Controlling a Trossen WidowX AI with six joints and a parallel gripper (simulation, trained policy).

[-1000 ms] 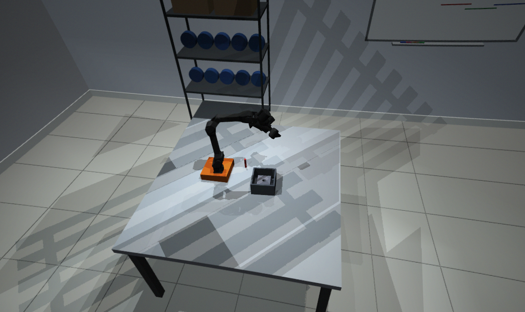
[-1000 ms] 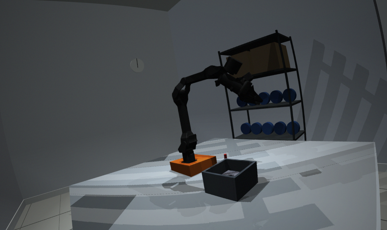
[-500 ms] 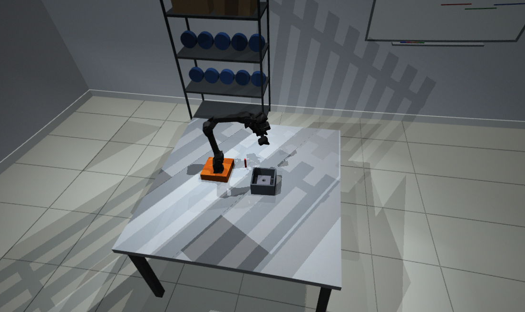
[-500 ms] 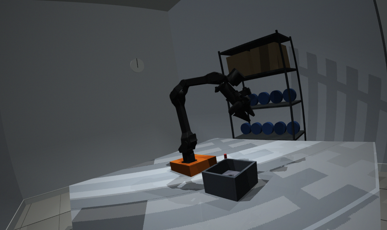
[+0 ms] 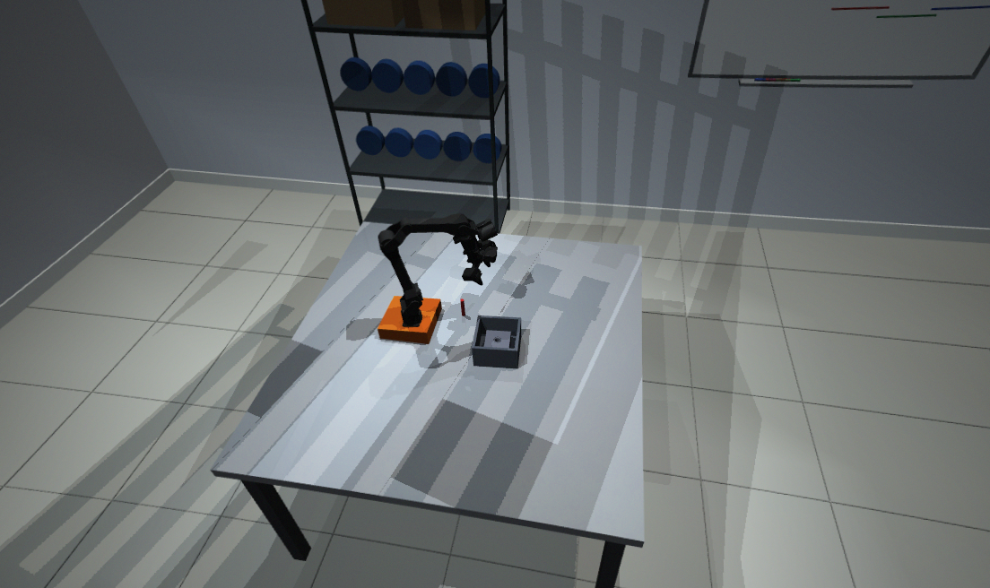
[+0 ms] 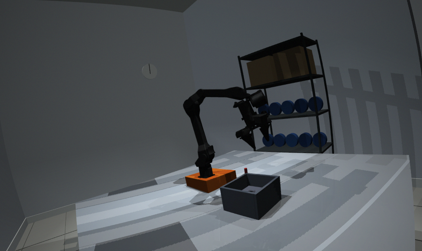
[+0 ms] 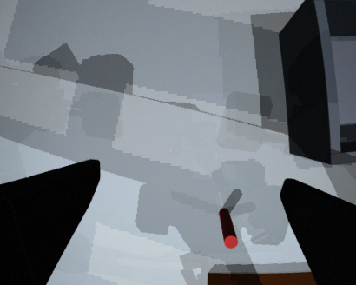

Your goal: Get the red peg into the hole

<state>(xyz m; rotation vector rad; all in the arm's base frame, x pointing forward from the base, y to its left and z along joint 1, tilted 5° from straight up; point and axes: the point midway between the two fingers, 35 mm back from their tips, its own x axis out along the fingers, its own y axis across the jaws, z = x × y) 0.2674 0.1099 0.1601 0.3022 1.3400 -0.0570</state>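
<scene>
My gripper tip is 90 mm past the red peg, 20 mm to the left of it and 150 mm above it. From my gripper tip the other things lie so: light plate: 60 mm ahead, 200 mm to the right, 140 mm below; then dark box: 60 mm ahead, 200 mm to the right, 160 mm below.
</scene>
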